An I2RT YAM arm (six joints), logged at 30 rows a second.
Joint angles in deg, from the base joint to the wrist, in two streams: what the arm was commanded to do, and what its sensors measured. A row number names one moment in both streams.
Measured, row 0: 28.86 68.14 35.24 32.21 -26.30 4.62
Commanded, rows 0 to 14: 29.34 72.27 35.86 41.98 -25.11 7.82; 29.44 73.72 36.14 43.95 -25.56 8.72; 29.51 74.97 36.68 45.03 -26.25 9.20; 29.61 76.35 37.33 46.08 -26.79 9.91; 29.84 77.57 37.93 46.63 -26.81 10.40; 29.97 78.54 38.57 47.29 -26.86 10.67; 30.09 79.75 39.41 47.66 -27.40 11.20; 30.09 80.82 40.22 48.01 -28.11 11.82; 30.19 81.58 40.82 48.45 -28.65 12.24; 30.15 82.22 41.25 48.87 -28.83 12.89; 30.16 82.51 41.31 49.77 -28.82 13.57; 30.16 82.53 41.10 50.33 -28.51 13.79; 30.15 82.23 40.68 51.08 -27.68 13.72; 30.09 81.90 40.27 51.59 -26.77 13.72; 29.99 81.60 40.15 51.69 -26.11 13.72
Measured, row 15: 29.89 82.17 40.23 47.22 -27.18 13.02
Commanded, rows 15 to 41: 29.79 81.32 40.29 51.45 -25.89 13.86; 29.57 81.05 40.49 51.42 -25.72 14.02; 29.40 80.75 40.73 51.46 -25.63 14.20; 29.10 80.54 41.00 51.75 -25.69 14.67; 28.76 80.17 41.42 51.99 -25.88 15.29; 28.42 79.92 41.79 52.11 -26.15 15.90; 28.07 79.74 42.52 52.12 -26.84 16.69; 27.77 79.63 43.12 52.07 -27.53 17.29; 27.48 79.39 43.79 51.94 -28.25 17.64; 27.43 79.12 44.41 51.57 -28.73 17.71; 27.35 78.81 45.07 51.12 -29.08 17.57; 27.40 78.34 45.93 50.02 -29.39 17.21; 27.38 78.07 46.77 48.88 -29.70 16.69; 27.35 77.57 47.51 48.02 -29.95 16.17; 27.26 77.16 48.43 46.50 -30.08 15.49; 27.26 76.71 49.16 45.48 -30.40 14.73; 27.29 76.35 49.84 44.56 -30.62 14.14; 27.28 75.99 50.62 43.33 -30.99 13.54; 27.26 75.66 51.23 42.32 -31.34 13.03; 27.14 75.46 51.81 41.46 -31.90 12.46; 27.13 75.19 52.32 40.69 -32.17 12.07; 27.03 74.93 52.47 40.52 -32.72 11.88; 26.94 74.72 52.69 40.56 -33.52 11.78; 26.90 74.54 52.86 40.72 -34.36 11.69; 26.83 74.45 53.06 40.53 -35.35 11.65; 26.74 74.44 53.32 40.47 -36.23 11.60; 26.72 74.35 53.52 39.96 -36.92 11.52
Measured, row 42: 27.18 75.53 52.21 41.63 -33.47 12.93
